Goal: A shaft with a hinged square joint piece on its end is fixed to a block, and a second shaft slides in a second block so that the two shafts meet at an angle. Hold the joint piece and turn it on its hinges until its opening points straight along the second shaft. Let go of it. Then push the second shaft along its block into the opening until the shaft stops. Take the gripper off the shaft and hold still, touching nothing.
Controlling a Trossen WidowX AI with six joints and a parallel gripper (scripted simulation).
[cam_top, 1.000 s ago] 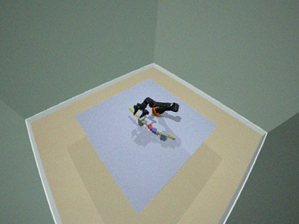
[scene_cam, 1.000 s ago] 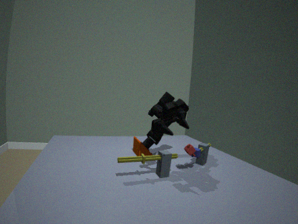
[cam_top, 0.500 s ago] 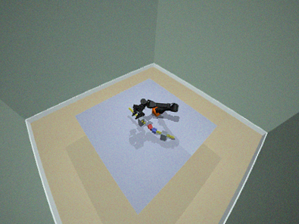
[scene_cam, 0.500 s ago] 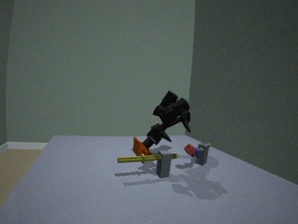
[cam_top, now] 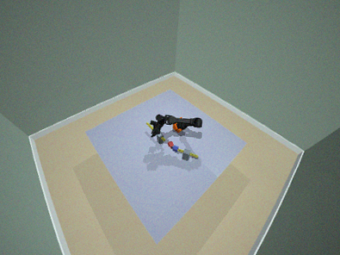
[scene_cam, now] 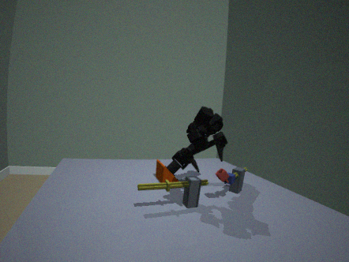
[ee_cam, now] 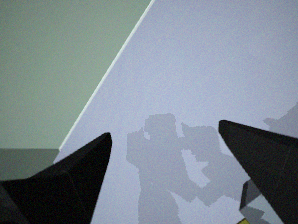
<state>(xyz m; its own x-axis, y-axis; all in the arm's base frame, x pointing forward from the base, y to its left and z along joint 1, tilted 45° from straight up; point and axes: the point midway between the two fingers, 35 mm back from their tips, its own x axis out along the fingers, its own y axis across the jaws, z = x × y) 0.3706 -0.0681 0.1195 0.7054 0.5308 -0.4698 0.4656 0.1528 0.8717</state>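
My gripper tip is now 14 cm to the right of the red square joint piece, 12 cm past it and 8 cm above it.
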